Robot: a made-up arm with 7 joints.
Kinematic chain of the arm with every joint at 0, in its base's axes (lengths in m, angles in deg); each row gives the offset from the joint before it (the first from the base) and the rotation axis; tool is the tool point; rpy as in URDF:
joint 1: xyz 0 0 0.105 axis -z
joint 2: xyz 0 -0.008 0.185 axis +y
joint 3: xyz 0 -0.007 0.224 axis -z
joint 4: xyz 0 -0.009 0.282 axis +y
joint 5: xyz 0 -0.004 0.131 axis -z
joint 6: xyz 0 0 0.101 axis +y
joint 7: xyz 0 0 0.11 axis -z
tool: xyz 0 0 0 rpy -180 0 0
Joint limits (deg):
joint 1: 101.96..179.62
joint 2: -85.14..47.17
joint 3: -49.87..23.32
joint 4: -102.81..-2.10
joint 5: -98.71..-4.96
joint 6: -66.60..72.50
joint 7: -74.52..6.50
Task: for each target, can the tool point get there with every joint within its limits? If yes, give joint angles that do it. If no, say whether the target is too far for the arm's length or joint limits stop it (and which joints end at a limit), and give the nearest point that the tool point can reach.
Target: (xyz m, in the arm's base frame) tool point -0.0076 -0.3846 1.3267
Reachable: no: too far | nearest point -0.0493 -0.2849 1.0827 | short by 0.267 m
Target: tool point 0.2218 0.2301 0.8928
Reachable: yes | joints 168.19 -2.68 -39.02 -85.14 -21.69 55.02 -47.90
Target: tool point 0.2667 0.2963 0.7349
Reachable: yes | joints 166.96 -7.92 -31.20 -90.36 -61.68 -20.40 -35.84
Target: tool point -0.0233 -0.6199 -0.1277
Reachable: no: joint limits stop it (at a limit: joint 1, joint 2, joint 3, joint 4, joint 5) | nearest point 0.4466 -0.1584 0.0752 | short by 0.689 m
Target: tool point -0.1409 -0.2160 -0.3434
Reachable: no: joint limits stop it (at a limit: joint 1, joint 2, joint 3, joint 4, joint 5) | nearest point 0.3856 -0.0782 0.0502 | short by 0.672 m
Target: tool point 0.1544 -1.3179 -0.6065
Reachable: no: too far | nearest point 0.4479 -0.1527 0.0629 | short by 1.375 m
